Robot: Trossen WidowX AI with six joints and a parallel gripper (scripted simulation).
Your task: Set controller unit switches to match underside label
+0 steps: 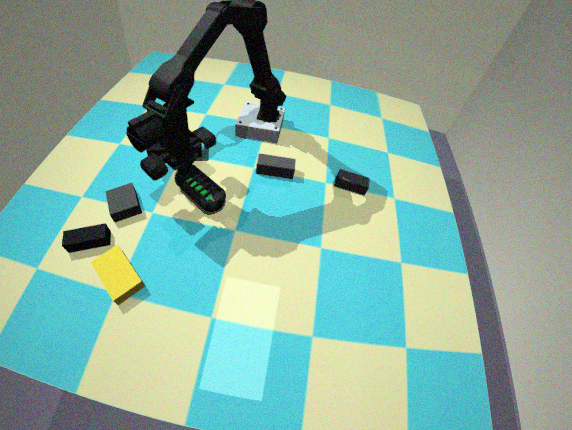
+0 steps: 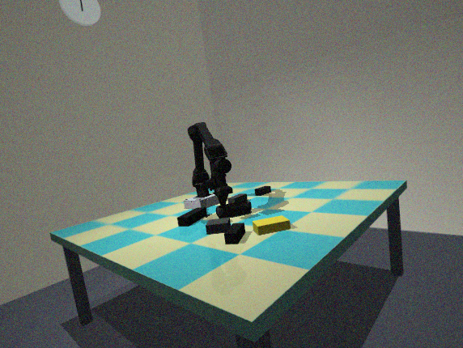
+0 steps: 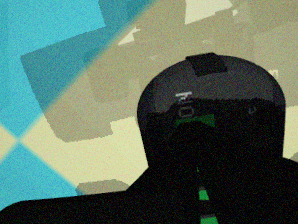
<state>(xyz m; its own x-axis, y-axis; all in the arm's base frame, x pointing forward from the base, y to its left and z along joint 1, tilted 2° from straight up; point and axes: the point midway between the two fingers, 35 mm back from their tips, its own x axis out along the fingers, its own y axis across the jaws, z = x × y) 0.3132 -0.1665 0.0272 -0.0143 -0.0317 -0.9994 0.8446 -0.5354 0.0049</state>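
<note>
The long dark block is 120 mm behind my gripper tip, 80 mm to the right of it and 20 mm below it. Also, from my gripper tip: yellow block: 290 mm ahead, 60 mm to the right, 30 mm below.
</note>
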